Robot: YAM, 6 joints.
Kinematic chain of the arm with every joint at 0, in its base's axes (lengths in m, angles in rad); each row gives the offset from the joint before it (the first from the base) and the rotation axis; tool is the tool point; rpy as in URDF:
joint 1: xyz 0 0 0.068 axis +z
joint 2: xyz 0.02 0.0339 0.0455 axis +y
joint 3: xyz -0.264 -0.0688 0 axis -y
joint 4: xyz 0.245 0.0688 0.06 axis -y
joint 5: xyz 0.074 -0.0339 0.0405 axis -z
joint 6: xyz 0.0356 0 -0.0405 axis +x
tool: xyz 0 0 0 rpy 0 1.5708 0
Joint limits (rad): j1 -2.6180..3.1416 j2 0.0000..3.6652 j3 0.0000..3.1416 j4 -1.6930..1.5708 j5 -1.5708..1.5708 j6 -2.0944..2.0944
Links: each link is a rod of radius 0.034 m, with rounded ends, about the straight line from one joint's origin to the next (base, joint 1, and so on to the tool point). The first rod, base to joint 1, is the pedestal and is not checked.
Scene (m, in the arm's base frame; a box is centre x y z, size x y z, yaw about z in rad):
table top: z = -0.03
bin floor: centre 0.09 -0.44 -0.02 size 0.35 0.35 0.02 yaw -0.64
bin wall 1: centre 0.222 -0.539 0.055 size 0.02 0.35 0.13 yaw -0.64
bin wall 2: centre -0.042 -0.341 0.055 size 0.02 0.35 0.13 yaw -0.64
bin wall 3: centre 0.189 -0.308 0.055 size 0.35 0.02 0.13 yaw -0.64
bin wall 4: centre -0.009 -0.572 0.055 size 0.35 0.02 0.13 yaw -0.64
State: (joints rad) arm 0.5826 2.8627 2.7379 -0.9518 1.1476 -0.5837
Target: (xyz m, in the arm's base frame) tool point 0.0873 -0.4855 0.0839
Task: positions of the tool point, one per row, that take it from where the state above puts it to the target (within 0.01 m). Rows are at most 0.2 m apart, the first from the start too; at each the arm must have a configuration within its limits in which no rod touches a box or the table.
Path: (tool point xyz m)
1: 0.5416 0.1393 0.1532
2: 0.5501 -0.0121 0.1690
3: 0.5170 -0.1576 0.1846
4: 0.4461 -0.2859 0.2000
5: 0.3445 -0.3874 0.2151
6: 0.2213 -0.4553 0.2300
7: 0.0873 -0.4855 0.2445
8: 0.0873 -0.4855 0.0839

